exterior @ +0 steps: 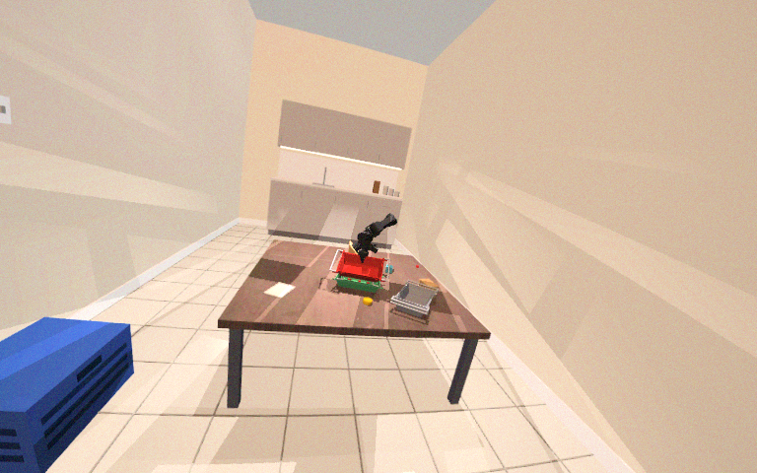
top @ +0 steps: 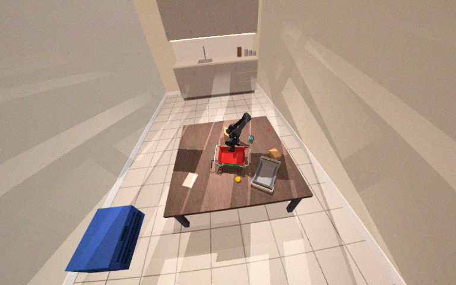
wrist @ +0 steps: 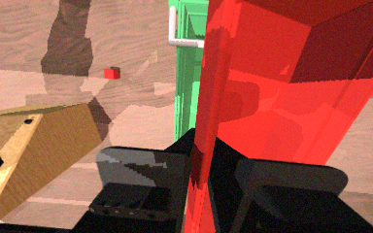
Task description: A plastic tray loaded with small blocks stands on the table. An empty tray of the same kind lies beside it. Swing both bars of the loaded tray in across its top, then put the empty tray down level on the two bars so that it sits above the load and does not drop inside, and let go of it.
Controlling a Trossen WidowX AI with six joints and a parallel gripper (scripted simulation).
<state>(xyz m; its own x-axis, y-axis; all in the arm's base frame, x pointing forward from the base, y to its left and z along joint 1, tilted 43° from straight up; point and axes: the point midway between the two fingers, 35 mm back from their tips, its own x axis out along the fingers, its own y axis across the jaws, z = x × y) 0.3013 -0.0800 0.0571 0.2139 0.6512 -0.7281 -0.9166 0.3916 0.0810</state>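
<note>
Right now the red tray is 8 cm ahead of my gripper tip and 3 cm to the right of it. Also, from my gripper tip: cyan cube: 22 cm behind, 29 cm to the left, 11 cm below; then small red block: 14 cm behind, 10 cm to the left, 12 cm below; then yellow disc: 28 cm ahead, 2 cm to the right, 12 cm below.
</note>
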